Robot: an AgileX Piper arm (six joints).
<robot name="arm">
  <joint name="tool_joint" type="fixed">
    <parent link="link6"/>
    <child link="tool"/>
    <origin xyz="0 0 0" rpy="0 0 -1.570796"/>
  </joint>
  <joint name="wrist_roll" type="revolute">
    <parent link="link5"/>
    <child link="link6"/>
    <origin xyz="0 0.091 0" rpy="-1.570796 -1.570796 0"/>
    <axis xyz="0 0 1"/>
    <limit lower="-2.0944" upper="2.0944"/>
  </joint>
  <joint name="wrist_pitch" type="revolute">
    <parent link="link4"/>
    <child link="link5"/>
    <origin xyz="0 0 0" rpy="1.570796 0 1.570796"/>
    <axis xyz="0 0 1"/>
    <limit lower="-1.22" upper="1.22"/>
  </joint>
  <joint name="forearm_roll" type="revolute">
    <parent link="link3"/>
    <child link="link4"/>
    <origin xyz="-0.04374 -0.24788 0" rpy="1.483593 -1.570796 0"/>
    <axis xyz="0 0 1"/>
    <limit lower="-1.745" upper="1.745"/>
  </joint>
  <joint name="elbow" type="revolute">
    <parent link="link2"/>
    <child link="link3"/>
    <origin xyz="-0.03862 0.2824 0"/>
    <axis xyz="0 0 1"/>
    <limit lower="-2.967" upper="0"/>
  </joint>
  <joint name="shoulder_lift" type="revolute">
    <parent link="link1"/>
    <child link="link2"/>
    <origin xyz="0 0 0" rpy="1.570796 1.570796 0"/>
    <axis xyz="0 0 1"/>
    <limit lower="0" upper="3.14"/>
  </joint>
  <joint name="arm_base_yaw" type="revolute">
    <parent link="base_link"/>
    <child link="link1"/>
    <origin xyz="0 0 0.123" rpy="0 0 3.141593"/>
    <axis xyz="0 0 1"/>
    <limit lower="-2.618" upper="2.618"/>
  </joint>
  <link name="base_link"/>
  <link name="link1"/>
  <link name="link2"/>
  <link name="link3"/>
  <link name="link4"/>
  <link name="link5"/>
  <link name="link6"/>
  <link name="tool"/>
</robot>
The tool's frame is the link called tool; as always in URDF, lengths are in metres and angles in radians.
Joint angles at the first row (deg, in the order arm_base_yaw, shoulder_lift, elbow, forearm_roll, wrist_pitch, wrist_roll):
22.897, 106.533, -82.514, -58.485, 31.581, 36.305
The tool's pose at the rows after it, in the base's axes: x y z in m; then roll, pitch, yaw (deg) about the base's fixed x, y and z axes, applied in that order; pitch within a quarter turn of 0, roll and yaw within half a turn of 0:
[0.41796 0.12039 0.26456 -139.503 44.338 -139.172]
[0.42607 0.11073 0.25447 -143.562 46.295 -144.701]
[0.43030 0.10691 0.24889 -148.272 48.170 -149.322]
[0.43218 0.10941 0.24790 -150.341 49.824 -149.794]
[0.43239 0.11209 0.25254 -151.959 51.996 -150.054]
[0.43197 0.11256 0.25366 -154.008 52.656 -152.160]
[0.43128 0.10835 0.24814 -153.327 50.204 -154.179]
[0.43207 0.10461 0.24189 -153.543 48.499 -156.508]
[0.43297 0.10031 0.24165 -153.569 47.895 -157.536]
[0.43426 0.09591 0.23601 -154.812 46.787 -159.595]
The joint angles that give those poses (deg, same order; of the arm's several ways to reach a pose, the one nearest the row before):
21.280, 108.157, -83.126, -58.605, 30.572, 39.265
19.462, 109.671, -83.311, -58.307, 29.014, 42.829
18.418, 110.441, -83.427, -56.418, 27.085, 44.482
18.265, 110.684, -83.427, -55.990, 24.728, 45.211
18.266, 110.270, -83.514, -55.828, 22.722, 46.088
18.267, 110.122, -83.589, -54.710, 22.571, 46.432
18.265, 110.595, -83.590, -54.491, 25.834, 46.430
18.074, 111.334, -83.723, -54.146, 27.977, 46.829
17.590, 111.450, -84.006, -53.377, 28.834, 46.144
16.977, 112.037, -84.006, -51.858, 29.342, 45.443

